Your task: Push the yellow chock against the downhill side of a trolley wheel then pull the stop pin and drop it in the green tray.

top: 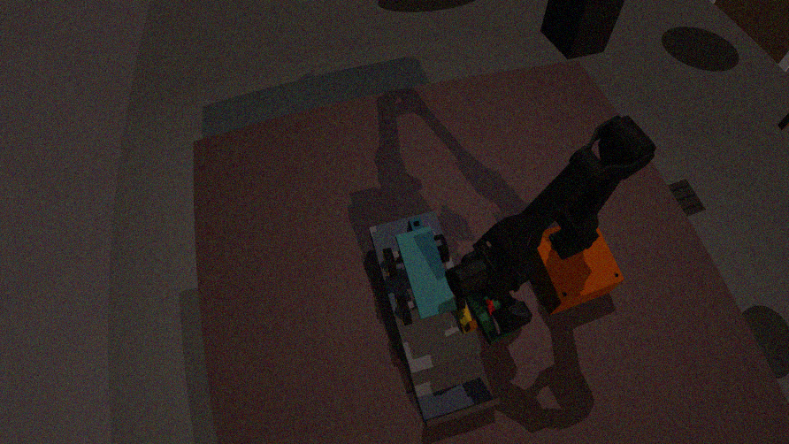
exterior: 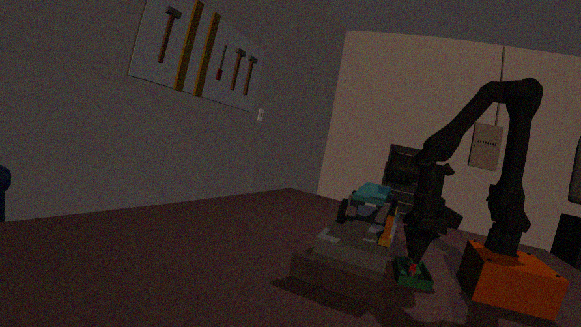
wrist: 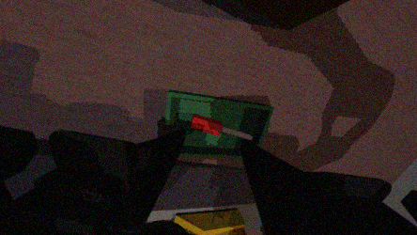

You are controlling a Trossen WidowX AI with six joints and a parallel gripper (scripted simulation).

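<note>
The red-headed stop pin lies 2 cm below my gripper tip and 1 cm to the left of it. Also, from my gripper tip: grey ramp (12 cm ahead, 9 cm to the right, 1 cm above); yellow chock (7 cm ahead, 5 cm above, 1 cm to the left); green tray (4 cm below, 1 cm to the left).
</note>
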